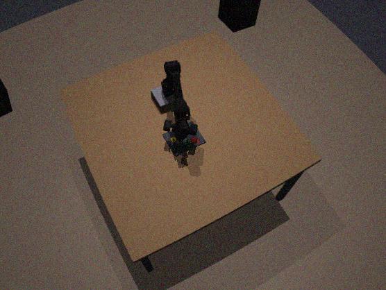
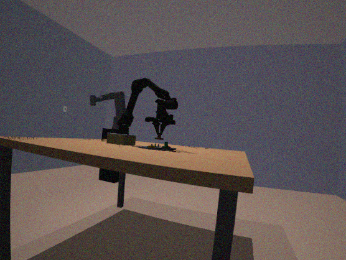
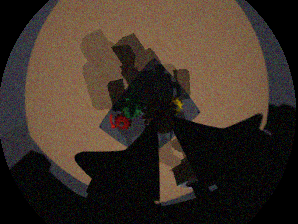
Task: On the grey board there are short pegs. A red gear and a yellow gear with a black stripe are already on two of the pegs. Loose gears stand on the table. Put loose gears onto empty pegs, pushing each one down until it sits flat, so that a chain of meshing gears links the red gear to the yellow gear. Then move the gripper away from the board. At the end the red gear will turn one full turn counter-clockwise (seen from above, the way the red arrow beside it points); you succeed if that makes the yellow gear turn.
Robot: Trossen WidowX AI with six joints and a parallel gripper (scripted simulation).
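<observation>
The brown gear is 1 cm below my gripper tip. Round my gripper tip: green gear 4 cm ahead, 3 cm to the left, 6 cm below; yellow gear 3 cm behind, 3 cm to the right, 7 cm below.
</observation>
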